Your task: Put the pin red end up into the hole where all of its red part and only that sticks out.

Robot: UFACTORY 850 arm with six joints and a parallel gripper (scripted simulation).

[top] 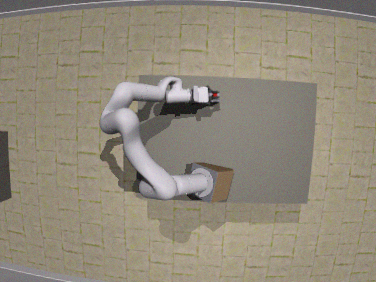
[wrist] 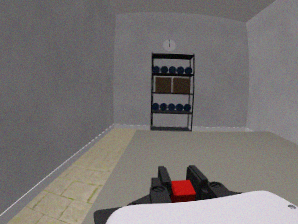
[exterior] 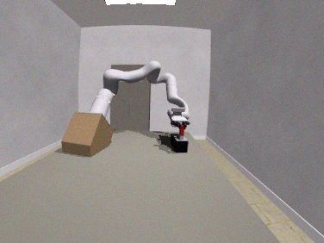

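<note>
My gripper is now 2 cm above the pin. The rest, counted from my hand: block: 1 cm behind, 6 cm to the left, 12 cm below.
</note>
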